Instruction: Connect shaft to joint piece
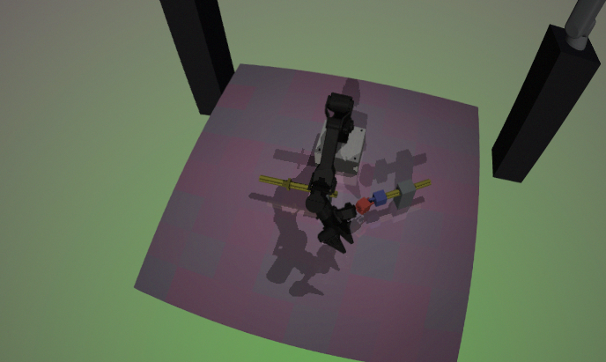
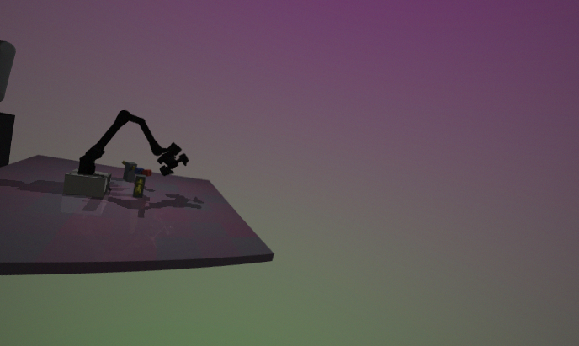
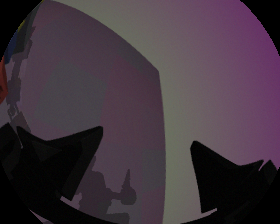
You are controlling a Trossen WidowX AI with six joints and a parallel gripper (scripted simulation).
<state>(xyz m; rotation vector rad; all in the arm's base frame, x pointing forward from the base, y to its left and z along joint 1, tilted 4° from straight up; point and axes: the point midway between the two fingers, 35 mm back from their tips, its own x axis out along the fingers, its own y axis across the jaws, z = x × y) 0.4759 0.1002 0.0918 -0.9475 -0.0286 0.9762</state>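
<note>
The joint piece lies 20 cm behind my gripper tip, 2 cm to the left of it and 6 cm below it.
</note>
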